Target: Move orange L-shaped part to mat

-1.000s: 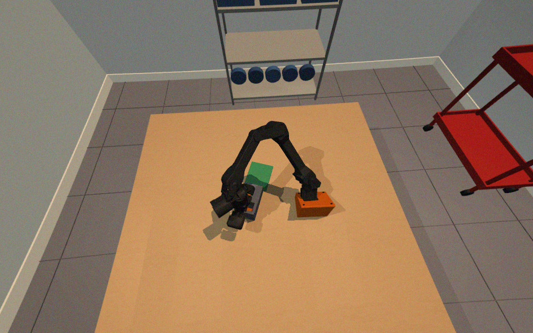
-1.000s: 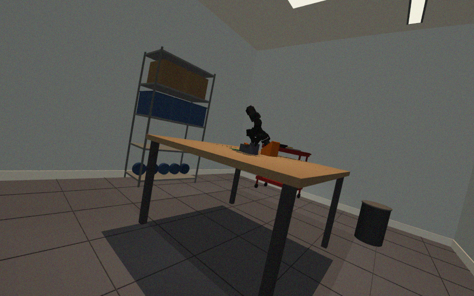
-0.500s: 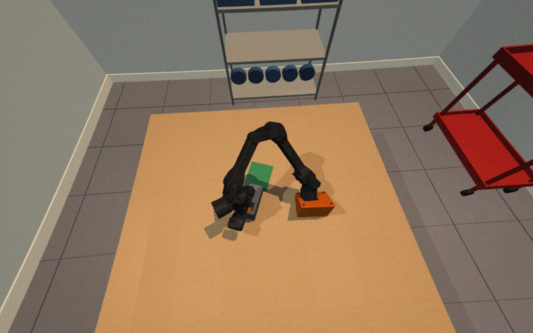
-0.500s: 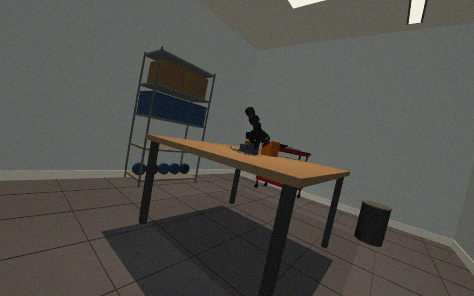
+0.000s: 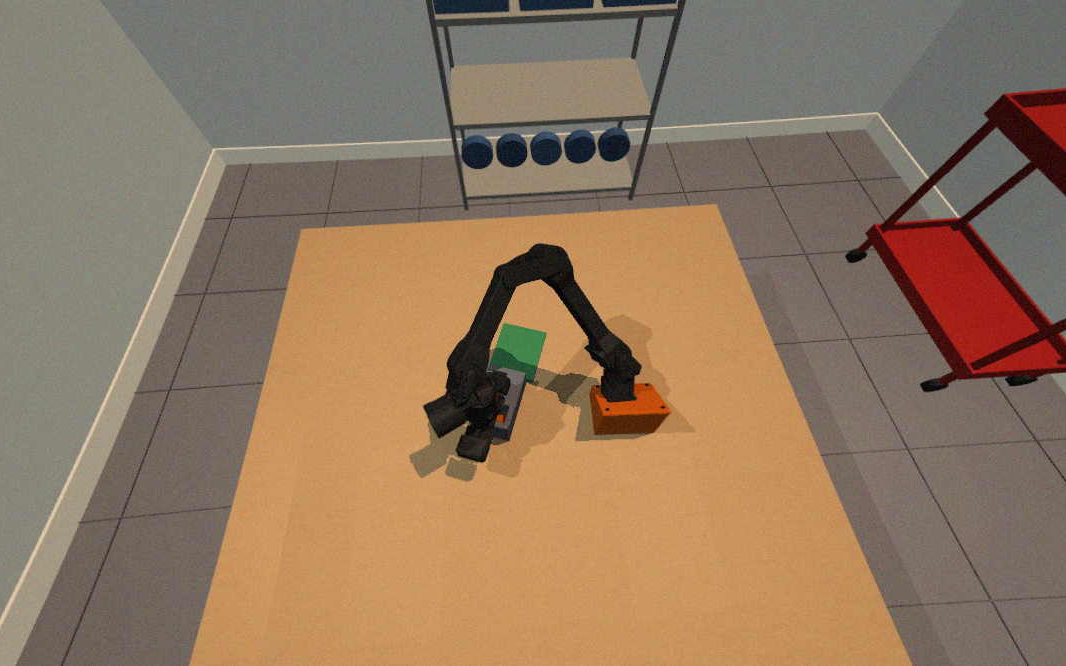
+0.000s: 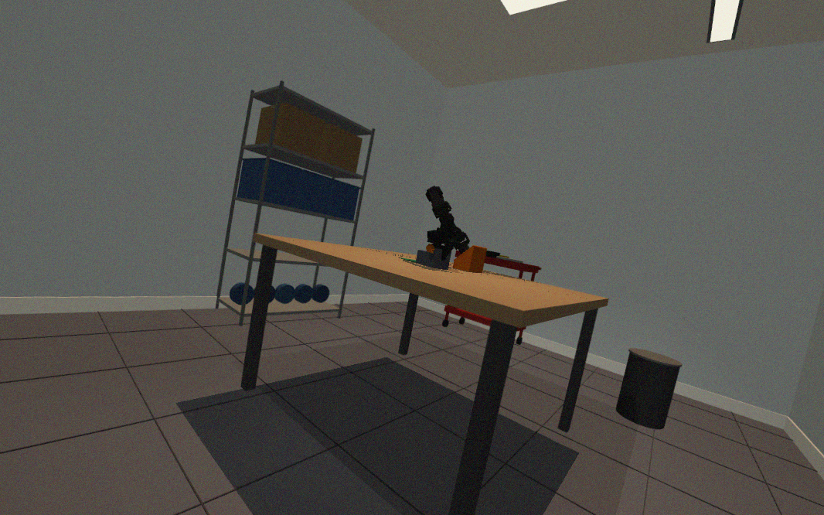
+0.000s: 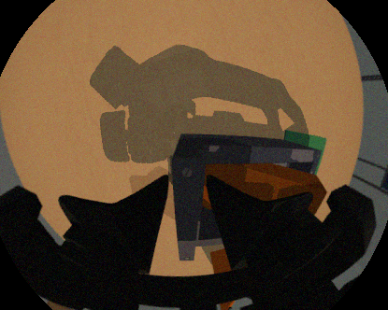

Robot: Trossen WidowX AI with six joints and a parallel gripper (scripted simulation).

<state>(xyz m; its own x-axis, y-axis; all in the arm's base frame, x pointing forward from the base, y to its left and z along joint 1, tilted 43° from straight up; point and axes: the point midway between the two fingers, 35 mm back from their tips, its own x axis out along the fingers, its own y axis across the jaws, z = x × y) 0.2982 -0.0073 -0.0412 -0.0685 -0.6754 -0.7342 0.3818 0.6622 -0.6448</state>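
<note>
Now: the orange L-shaped part 40 mm to the right of my gripper tip and 30 mm behind it. From my gripper tip the other things lie so: green mat 200 mm to the right, 90 mm behind, 50 mm below.
</note>
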